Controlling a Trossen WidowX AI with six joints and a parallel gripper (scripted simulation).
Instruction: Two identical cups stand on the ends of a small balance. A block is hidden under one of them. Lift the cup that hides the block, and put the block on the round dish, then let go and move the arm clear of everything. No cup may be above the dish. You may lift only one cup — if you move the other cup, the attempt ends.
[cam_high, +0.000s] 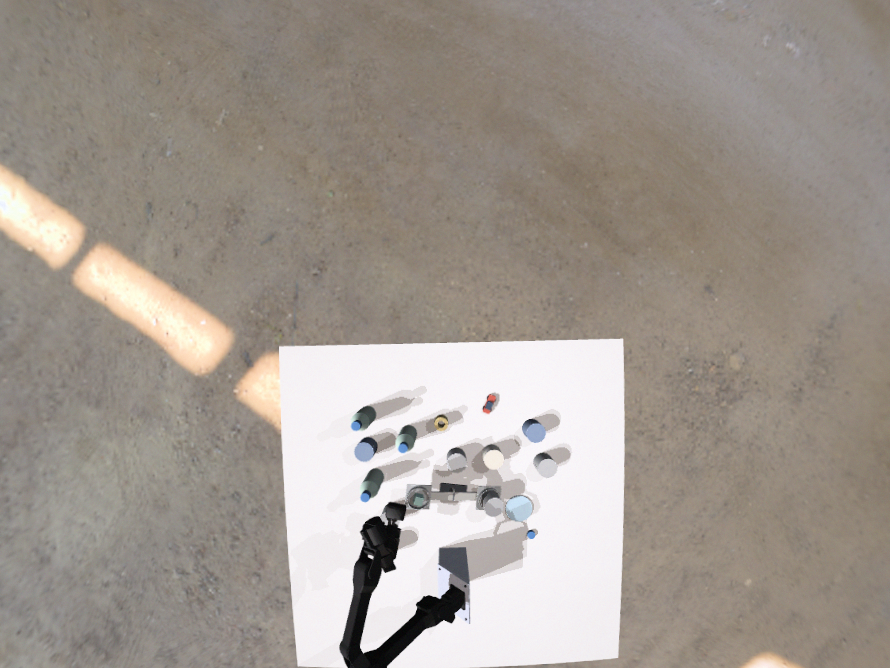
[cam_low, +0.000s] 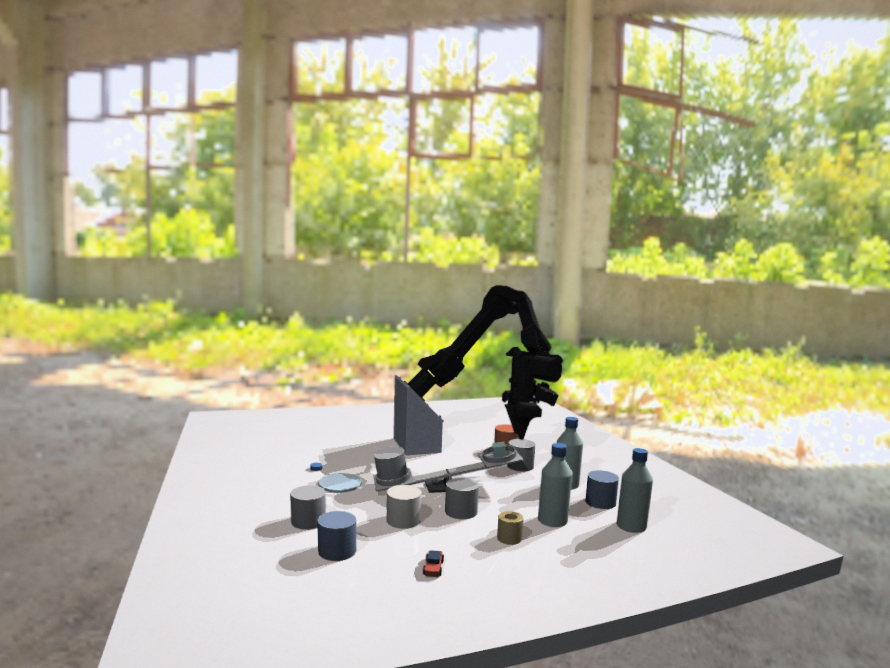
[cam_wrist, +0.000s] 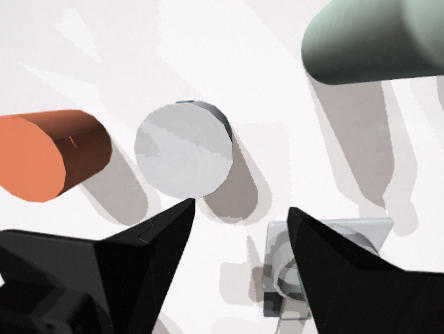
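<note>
My gripper tip is 40 mm past the light blue round dish, 450 mm to the left of it and 90 mm above it. Also, from my gripper tip: orange cylinder (140 mm behind, 50 mm to the left, 60 mm below); then small red car (360 mm ahead, 350 mm to the right, 80 mm below); then cream cup (170 mm ahead, 370 mm to the right, 60 mm below).
</note>
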